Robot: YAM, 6 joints.
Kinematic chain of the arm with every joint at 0, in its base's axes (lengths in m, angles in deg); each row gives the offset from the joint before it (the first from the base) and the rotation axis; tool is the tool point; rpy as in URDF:
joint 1: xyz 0 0 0.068 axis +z
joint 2: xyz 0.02 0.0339 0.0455 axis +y
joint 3: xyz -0.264 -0.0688 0 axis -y
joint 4: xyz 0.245 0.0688 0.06 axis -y
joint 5: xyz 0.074 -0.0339 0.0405 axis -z
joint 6: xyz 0.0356 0 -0.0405 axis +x
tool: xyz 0 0 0 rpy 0 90 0
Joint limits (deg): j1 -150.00..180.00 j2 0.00..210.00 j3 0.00..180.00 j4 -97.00..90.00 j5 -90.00..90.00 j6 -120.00..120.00
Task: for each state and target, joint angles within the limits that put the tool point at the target. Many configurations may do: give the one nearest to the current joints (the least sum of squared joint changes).
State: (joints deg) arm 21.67 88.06 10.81 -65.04 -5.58 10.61
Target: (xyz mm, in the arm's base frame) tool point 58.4 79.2 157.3
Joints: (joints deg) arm 47.95 70.29 29.78 -82.07 -15.79 10.61
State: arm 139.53 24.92 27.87 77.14 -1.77 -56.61
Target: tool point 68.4 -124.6 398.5
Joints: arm 120.44 0.00 36.34 86.87 -6.71 -56.61
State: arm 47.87 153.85 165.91 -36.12 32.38 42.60
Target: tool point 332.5 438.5 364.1
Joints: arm 54.84 147.46 167.82 -38.81 32.77 42.60
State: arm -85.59 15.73 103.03 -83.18 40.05 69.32
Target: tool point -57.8 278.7 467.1
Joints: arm -82.95 16.33 123.44 -68.63 40.60 69.32
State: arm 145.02 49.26 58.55 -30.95 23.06 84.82
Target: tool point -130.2 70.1 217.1
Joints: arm 156.50 45.62 32.80 -43.34 20.32 84.82
